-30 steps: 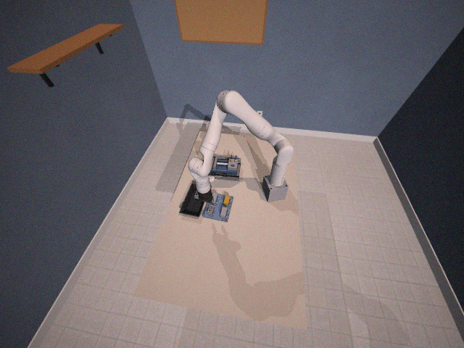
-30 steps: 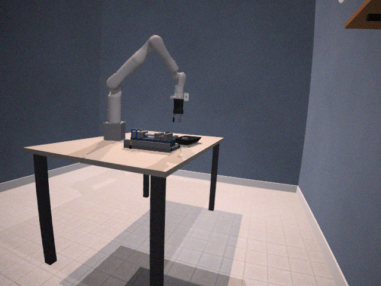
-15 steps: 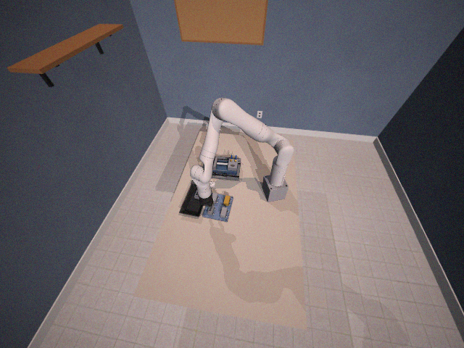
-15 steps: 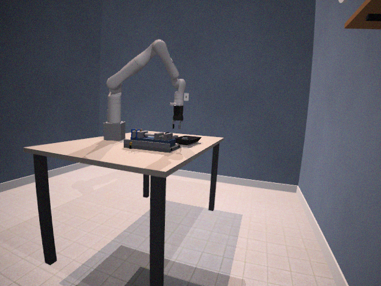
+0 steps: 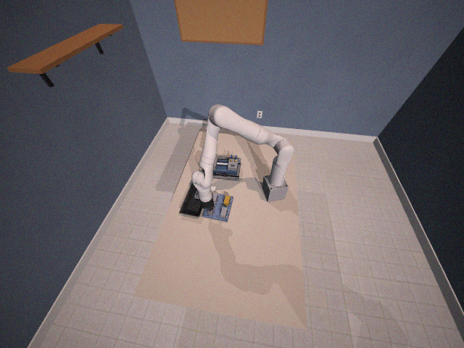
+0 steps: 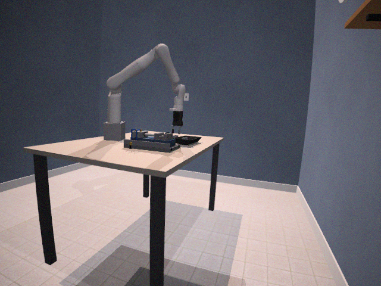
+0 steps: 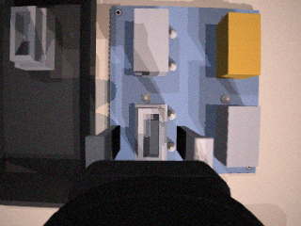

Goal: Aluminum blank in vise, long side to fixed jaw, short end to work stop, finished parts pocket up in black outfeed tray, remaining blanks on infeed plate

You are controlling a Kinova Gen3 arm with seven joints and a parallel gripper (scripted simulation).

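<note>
My hand is 9 cm past the yellow brass blank, 9 cm to the left of it and 5 cm above it. The rest, counted from my hand: vise 5 cm ahead, 36 cm to the right, 3 cm below.
</note>
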